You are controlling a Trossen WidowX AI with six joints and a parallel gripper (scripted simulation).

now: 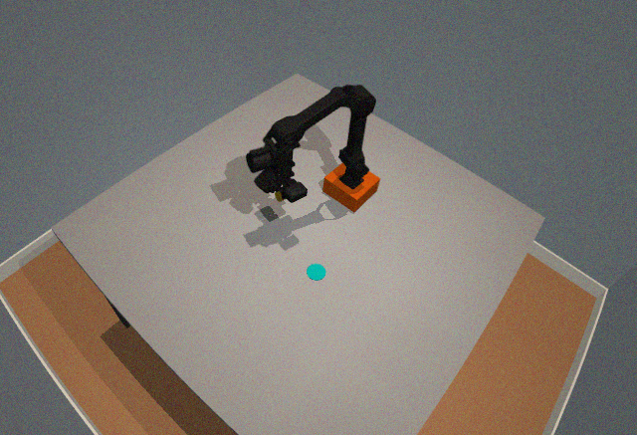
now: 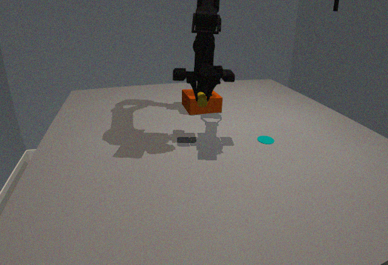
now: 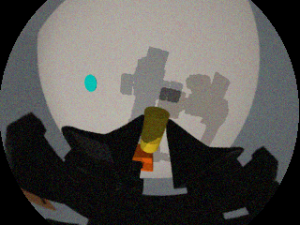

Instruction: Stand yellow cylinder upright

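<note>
My gripper tip is now 2 cm past the yellow tall cylinder. Also, from my gripper tip: cyan circle 6 cm ahead, 22 cm to the left, 13 cm below.
</note>
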